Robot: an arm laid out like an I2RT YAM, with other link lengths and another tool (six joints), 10 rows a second.
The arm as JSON. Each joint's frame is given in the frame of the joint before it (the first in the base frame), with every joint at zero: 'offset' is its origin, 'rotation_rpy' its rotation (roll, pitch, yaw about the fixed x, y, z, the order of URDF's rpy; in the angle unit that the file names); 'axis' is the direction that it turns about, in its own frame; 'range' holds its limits. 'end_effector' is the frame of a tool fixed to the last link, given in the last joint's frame.
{
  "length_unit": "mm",
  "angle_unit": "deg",
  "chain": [
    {
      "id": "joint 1",
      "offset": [
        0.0,
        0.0,
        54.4
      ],
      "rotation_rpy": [
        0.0,
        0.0,
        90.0
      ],
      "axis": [
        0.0,
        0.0,
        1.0
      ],
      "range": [
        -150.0,
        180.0
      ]
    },
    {
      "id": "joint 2",
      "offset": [
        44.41,
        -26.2,
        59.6
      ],
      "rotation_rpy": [
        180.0,
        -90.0,
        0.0
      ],
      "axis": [
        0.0,
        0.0,
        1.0
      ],
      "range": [
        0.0,
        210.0
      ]
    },
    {
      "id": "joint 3",
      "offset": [
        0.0,
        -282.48,
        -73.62
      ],
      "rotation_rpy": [
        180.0,
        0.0,
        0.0
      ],
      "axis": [
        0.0,
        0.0,
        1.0
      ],
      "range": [
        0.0,
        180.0
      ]
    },
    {
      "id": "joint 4",
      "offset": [
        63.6,
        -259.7,
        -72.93
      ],
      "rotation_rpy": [
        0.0,
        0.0,
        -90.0
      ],
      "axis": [
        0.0,
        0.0,
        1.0
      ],
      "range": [
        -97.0,
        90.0
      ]
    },
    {
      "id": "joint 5",
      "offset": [
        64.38,
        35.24,
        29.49
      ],
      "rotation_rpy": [
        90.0,
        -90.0,
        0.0
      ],
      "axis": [
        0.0,
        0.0,
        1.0
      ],
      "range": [
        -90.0,
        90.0
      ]
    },
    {
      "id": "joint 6",
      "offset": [
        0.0,
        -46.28,
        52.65
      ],
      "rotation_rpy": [
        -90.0,
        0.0,
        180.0
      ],
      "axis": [
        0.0,
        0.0,
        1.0
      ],
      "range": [
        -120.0,
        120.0
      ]
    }
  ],
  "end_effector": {
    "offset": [
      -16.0,
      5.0,
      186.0
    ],
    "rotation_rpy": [
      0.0,
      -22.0,
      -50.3
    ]
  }
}
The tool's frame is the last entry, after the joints.
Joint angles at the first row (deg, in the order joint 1, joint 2, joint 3, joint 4, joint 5, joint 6):
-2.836, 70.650, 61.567, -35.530, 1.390, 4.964
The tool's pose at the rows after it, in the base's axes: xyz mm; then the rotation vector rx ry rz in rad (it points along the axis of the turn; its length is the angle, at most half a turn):
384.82 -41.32 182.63 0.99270 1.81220 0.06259
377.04 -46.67 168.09 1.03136 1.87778 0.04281
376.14 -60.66 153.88 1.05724 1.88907 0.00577
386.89 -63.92 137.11 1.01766 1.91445 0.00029
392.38 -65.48 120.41 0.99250 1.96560 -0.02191
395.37 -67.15 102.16 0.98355 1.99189 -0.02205
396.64 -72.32 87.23 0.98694 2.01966 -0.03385
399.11 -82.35 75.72 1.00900 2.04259 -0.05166
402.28 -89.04 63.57 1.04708 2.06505 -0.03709
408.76 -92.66 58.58 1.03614 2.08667 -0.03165
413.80 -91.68 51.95 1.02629 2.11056 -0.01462
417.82 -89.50 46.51 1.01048 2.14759 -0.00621
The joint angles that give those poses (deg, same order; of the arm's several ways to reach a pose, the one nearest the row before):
-3.299, 69.474, 61.527, -38.354, 4.178, 6.416
-5.227, 71.487, 62.802, -41.895, 2.451, 6.034
-7.270, 72.938, 61.730, -40.964, 2.573, 5.269
-7.955, 75.567, 60.292, -37.418, 1.922, 2.612
-8.083, 78.961, 60.720, -36.857, 1.933, 0.694
-8.732, 80.978, 59.129, -34.414, 1.143, -0.530
-9.695, 83.263, 58.764, -33.398, 0.706, -1.551
-11.251, 86.126, 59.816, -33.400, 0.330, -2.241
-13.177, 89.031, 60.909, -33.352, -1.613, -2.493
-13.951, 91.386, 62.594, -33.573, -2.467, -3.934
-14.320, 93.393, 63.658, -33.568, -3.643, -4.980
-14.321, 95.656, 65.622, -34.882, -4.376, -6.178

